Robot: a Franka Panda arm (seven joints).
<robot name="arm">
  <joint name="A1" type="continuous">
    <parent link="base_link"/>
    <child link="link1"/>
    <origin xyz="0 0 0.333" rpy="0 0 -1.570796"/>
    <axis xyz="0 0 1"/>
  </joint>
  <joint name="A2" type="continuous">
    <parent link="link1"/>
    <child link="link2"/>
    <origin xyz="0 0 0" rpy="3.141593 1.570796 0"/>
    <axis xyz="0 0 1"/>
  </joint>
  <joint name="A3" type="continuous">
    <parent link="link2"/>
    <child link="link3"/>
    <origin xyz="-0.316 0 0" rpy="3.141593 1.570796 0"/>
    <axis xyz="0 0 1"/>
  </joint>
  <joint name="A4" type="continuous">
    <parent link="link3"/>
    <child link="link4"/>
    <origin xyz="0 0.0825 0" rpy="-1.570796 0 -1.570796"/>
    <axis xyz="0 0 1"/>
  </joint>
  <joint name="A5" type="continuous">
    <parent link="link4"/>
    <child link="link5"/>
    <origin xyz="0.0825 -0.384 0" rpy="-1.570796 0 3.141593"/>
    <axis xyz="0 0 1"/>
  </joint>
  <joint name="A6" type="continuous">
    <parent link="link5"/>
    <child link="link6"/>
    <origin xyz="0 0 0" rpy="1.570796 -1.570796 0"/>
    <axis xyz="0 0 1"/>
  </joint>
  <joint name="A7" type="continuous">
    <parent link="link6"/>
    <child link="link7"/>
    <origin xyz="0 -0.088 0" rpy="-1.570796 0 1.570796"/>
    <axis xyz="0 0 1"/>
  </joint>
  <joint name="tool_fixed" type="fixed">
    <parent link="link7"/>
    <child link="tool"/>
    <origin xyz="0 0 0.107" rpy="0 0 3.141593"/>
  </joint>
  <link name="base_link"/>
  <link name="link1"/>
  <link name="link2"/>
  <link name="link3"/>
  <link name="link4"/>
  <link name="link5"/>
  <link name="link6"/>
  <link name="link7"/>
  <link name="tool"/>
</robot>
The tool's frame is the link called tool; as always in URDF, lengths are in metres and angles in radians. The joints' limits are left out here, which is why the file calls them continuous.
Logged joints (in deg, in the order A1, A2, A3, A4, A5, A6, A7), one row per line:
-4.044 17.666 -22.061 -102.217 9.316 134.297 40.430
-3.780 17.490 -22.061 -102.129 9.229 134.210 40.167
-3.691 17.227 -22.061 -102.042 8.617 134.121 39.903
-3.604 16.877 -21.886 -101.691 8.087 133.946 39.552
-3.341 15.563 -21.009 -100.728 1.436 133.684 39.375
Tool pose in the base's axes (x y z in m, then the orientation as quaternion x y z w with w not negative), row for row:
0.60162 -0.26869 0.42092 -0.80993 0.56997 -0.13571 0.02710
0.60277 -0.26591 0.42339 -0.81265 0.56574 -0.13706 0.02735
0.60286 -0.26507 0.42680 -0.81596 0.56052 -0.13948 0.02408
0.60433 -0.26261 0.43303 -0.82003 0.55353 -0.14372 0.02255
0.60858 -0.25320 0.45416 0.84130 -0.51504 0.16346 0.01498
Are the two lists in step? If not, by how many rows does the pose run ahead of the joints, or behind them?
They are in step.
